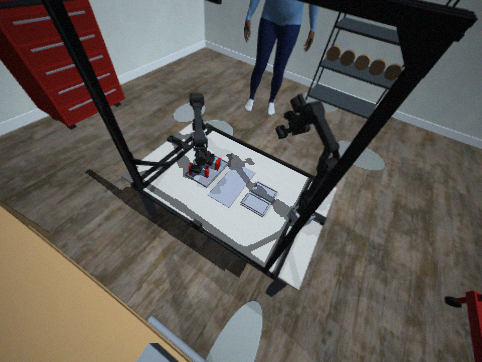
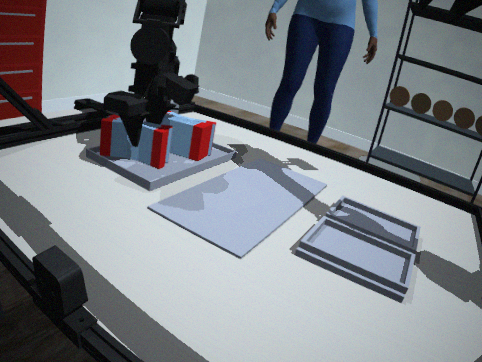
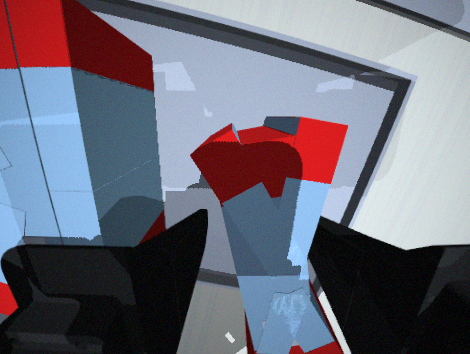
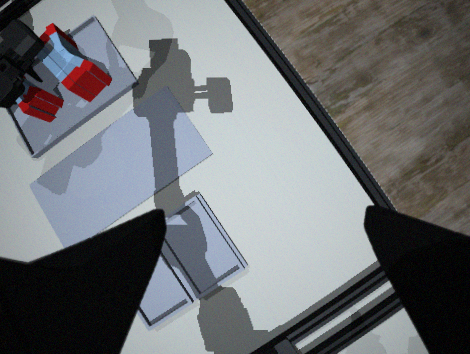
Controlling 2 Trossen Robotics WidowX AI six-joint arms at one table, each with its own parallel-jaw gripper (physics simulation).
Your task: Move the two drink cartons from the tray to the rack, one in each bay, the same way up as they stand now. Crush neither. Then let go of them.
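Two blue drink cartons with red ends lie on their sides in the grey tray. My left gripper is open and straddles the front carton, with a gap beside one finger. The back carton lies beside it. The two-bay rack sits empty on the table's right part. My right gripper is open and empty, high above the table.
A flat grey mat lies between the tray and the rack. A person stands behind the table. A black frame post rises at the left, and a shelf unit stands at the back right.
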